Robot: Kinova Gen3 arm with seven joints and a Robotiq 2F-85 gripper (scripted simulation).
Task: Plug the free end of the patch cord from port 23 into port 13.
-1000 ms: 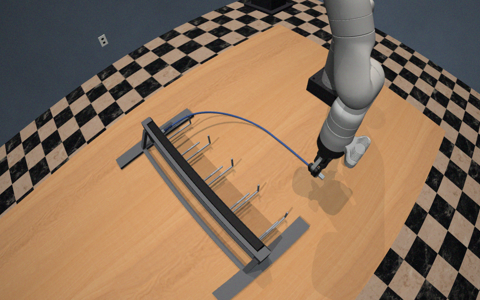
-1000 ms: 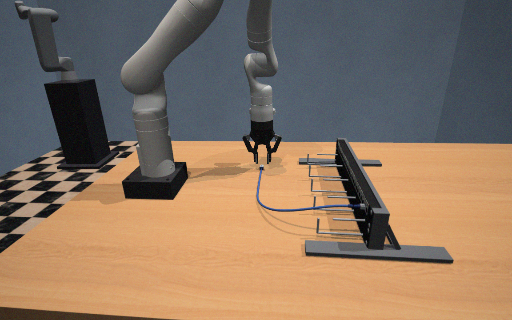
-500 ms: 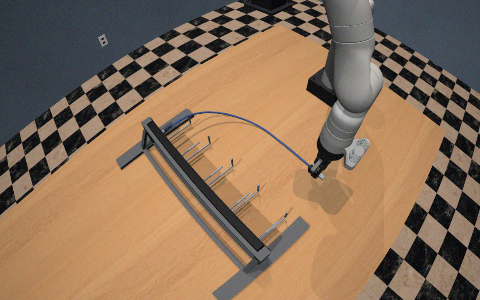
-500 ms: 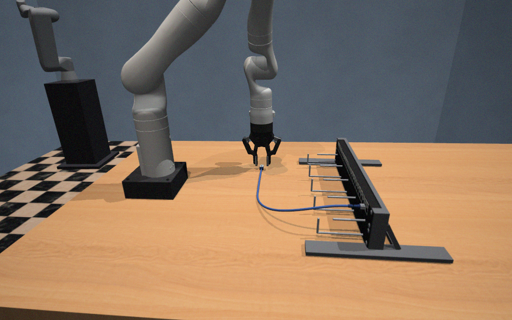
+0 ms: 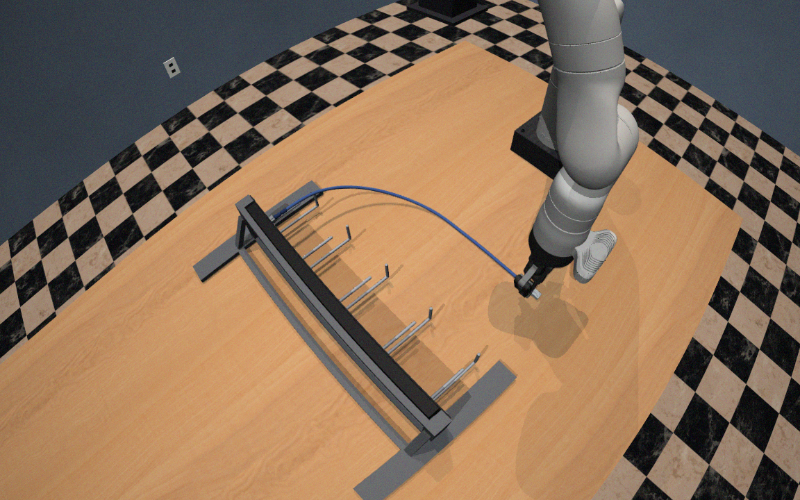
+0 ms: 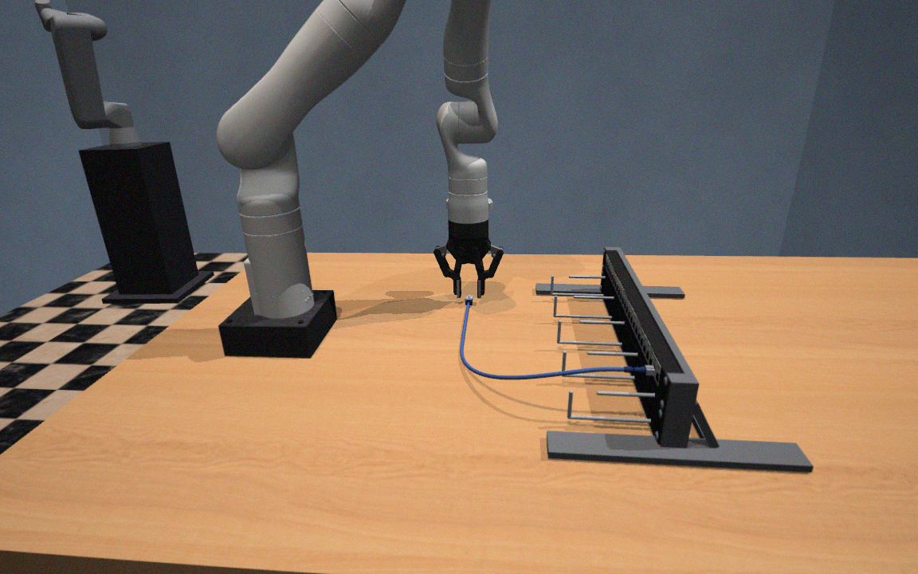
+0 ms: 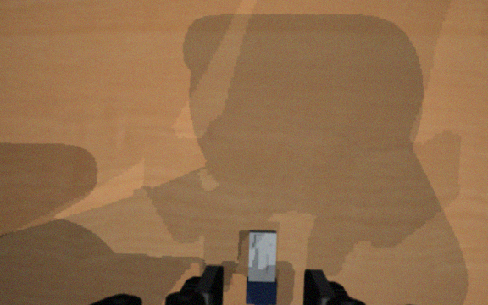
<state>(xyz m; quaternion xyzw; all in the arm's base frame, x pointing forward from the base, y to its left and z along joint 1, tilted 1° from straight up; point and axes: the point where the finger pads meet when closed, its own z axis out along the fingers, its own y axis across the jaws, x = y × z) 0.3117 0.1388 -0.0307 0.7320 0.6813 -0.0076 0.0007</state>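
Right now the plug is 30 mm below my hand and 10 mm to the left of it.
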